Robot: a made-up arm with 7 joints.
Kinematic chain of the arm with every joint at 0, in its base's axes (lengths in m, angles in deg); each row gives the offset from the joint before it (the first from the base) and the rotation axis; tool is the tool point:
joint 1: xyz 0 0 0.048 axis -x
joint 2: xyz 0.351 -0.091 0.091 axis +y
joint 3: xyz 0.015 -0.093 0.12 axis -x
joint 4: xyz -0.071 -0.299 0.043 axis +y
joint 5: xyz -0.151 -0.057 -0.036 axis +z
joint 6: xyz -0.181 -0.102 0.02 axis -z
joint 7: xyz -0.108 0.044 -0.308 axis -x
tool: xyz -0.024 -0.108 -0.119
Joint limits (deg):
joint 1: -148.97..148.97
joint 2: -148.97..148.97
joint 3: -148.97..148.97
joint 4: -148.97..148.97
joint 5: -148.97..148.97
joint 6: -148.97..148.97
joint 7: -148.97..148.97
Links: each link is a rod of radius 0.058 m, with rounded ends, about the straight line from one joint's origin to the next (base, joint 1, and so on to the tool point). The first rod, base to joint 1, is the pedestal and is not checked.
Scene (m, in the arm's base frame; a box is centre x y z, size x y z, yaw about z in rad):
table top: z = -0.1
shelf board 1: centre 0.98 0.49 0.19 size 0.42 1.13 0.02 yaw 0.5
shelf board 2: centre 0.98 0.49 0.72 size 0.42 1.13 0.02 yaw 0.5
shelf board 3: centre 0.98 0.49 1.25 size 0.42 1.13 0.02 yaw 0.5
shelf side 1: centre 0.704 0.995 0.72 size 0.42 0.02 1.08 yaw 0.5
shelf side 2: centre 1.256 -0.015 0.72 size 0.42 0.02 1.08 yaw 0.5
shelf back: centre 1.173 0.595 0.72 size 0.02 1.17 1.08 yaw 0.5
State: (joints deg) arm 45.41 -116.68 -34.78 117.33 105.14 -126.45 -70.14
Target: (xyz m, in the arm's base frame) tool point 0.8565 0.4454 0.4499
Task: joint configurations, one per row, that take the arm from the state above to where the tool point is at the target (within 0.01 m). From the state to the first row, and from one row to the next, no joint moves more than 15 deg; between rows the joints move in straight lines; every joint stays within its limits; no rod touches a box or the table.
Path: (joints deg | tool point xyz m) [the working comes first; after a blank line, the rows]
Joints at the target: 99.43 -148.97 -33.90 53.44 99.64 -114.27 -93.48
Straight joint move there: clear.

1: 56.21 -123.14 -34.60 104.55 104.04 -124.01 -74.81 | 0.7934 -0.5507 0.3831
2: 67.02 -129.60 -34.43 91.77 102.94 -121.58 -79.47 | 0.8908 -0.3294 0.4952
3: 77.82 -136.05 -34.25 79.00 101.84 -119.14 -84.14 | 0.9350 -0.0678 0.5497
4: 88.62 -142.51 -34.08 66.22 100.74 -116.71 -88.81 | 0.9224 0.2020 0.5334
5: 99.43 -148.97 -33.90 53.44 99.64 -114.27 -93.48 | 0.8565 0.4454 0.4499

